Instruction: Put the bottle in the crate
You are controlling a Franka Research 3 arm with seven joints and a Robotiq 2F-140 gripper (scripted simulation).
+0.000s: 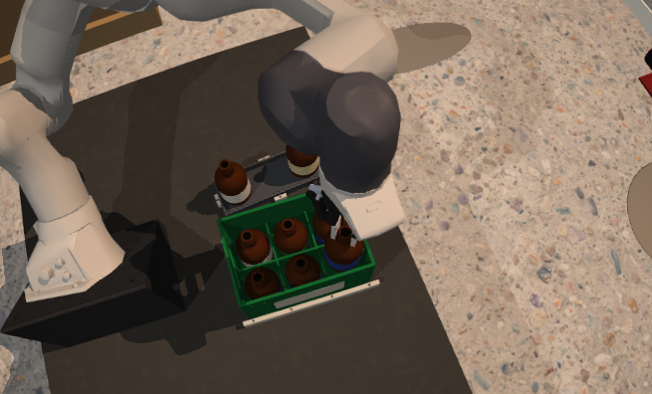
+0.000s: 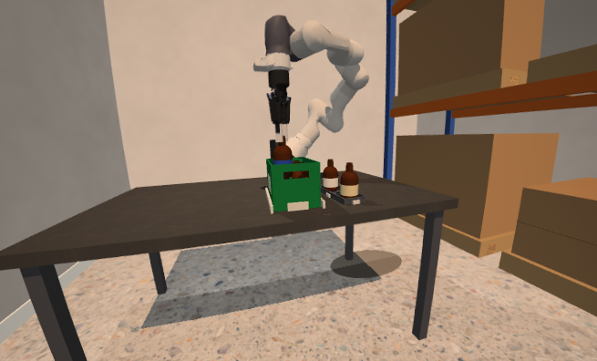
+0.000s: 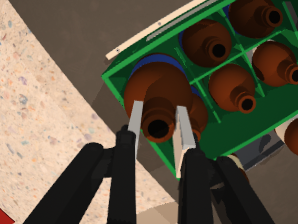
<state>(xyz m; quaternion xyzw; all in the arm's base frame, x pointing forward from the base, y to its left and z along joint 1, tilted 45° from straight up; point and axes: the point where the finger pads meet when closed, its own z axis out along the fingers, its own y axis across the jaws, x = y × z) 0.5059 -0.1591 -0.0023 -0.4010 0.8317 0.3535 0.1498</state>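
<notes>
The green crate is 200 mm below my hand, 90 mm behind it and 40 mm to the left of it. Also, from my hand: dark tray (270 mm below, 260 mm to the left, 90 mm behind).
</notes>
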